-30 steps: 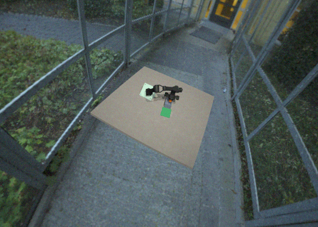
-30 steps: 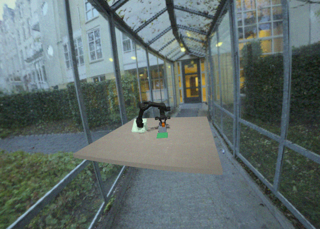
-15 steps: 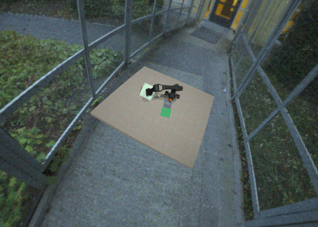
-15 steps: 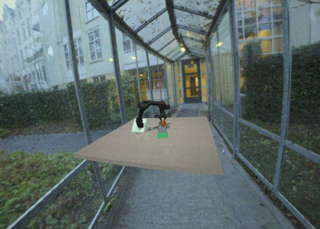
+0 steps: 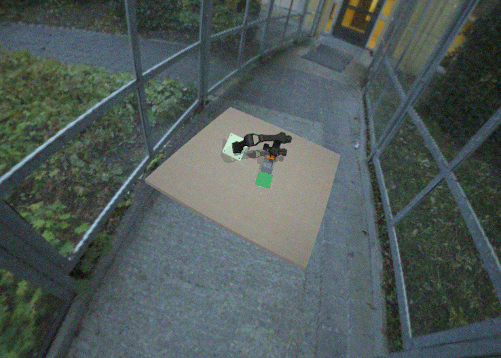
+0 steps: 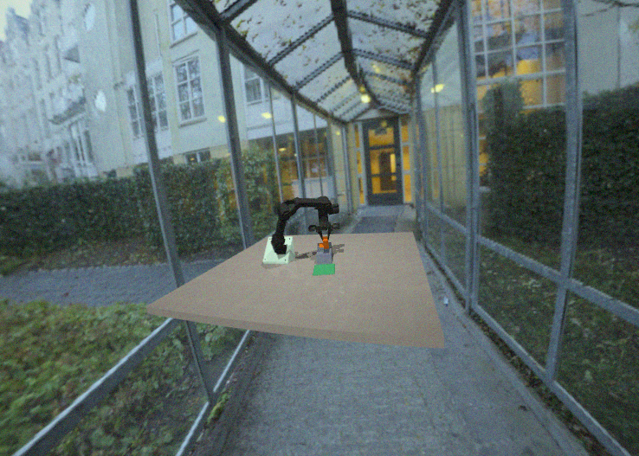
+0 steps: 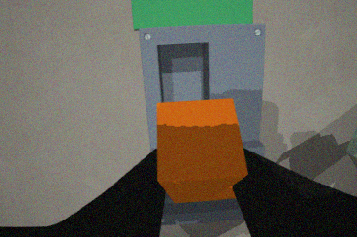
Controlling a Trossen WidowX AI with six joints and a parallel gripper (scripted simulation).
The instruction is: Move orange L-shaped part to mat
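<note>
Now: the green mat 2 cm ahead of my gripper tip, 14 cm to the right of it and 14 cm below it. Also, from my gripper tip: orange l-shaped part 2 cm behind, 3 cm to the left, 3 cm below.
</note>
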